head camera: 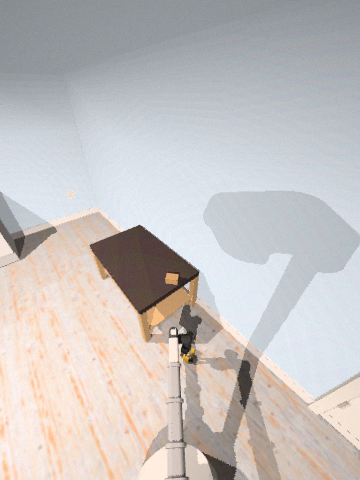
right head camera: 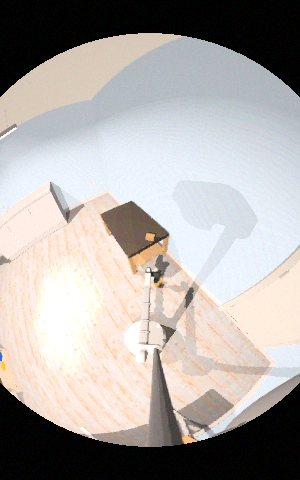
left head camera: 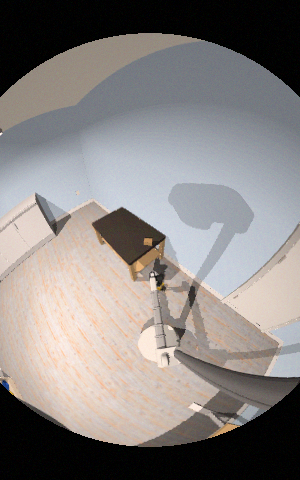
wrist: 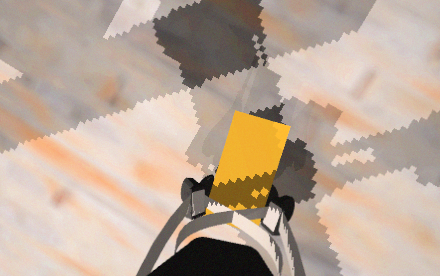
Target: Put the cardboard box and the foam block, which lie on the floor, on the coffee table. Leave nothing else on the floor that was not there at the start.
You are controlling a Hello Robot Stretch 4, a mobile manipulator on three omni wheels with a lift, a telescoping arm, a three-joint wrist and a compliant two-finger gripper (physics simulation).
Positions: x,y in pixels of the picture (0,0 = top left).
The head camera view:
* dark brown coffee table: 137,262
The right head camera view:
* dark brown coffee table: 128,223
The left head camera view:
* dark brown coffee table: 124,232
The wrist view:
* my gripper: 236,193
